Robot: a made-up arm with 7 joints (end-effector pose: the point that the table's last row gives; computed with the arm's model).
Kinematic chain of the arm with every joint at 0, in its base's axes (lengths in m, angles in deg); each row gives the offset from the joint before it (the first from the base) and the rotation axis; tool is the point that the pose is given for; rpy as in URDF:
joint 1: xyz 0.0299 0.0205 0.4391 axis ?
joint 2: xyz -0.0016 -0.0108 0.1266 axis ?
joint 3: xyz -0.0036 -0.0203 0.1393 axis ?
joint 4: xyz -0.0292 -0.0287 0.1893 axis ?
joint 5: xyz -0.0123 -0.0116 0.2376 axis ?
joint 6: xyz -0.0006 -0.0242 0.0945 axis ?
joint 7: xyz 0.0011 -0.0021 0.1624 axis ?
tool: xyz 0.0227 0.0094 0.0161 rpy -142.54 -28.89 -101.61
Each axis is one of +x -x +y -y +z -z.
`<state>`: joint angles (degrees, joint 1 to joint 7).
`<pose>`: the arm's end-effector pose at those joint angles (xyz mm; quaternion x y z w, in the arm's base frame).
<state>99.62 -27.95 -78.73 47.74 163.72 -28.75 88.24</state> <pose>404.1 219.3 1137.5 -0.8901 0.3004 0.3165 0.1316</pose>
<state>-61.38 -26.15 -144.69 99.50 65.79 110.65 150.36</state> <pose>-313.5 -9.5 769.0 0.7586 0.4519 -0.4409 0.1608</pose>
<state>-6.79 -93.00 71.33 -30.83 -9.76 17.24 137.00</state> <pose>-761.0 112.0 363.2 0.5159 0.6021 0.5895 0.1541</pose>
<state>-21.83 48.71 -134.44 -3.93 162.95 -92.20 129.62</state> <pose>421.1 169.9 1082.6 0.3522 0.9105 -0.2064 0.0652</pose>
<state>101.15 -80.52 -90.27 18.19 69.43 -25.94 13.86</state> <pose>233.2 811.5 693.5 -0.1962 -0.2867 0.8695 0.3511</pose>
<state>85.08 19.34 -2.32 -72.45 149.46 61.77 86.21</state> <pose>-130.9 359.0 987.8 0.5099 0.1893 0.7554 0.3655</pose>
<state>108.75 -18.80 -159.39 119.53 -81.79 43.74 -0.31</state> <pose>150.2 372.2 533.0 0.4983 0.2964 -0.7108 0.3983</pose>
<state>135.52 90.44 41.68 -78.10 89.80 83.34 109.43</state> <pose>-169.9 -263.3 998.8 -0.5815 0.4315 -0.6888 0.0346</pose>
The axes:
joint 1: -z
joint 2: +y
joint 3: -z
joint 4: +y
joint 5: -z
joint 6: +y
joint 7: -z

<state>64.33 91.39 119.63 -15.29 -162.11 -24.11 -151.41</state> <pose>435.8 -691.7 553.1 -0.4902 -0.0303 -0.0744 0.8679</pose>
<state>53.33 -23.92 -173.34 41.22 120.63 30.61 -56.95</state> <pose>-180.0 498.7 1142.6 0.8121 -0.2030 0.4951 0.2328</pose>
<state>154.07 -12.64 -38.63 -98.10 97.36 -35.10 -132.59</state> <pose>344.1 476.5 714.6 -0.1215 -0.2331 0.6413 0.7209</pose>
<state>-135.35 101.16 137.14 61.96 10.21 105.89 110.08</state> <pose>-143.8 386.8 792.5 -0.4905 -0.3185 0.0457 0.8099</pose>
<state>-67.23 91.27 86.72 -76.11 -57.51 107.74 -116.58</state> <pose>-29.7 569.7 473.9 0.5948 -0.0831 -0.3811 0.7028</pose>
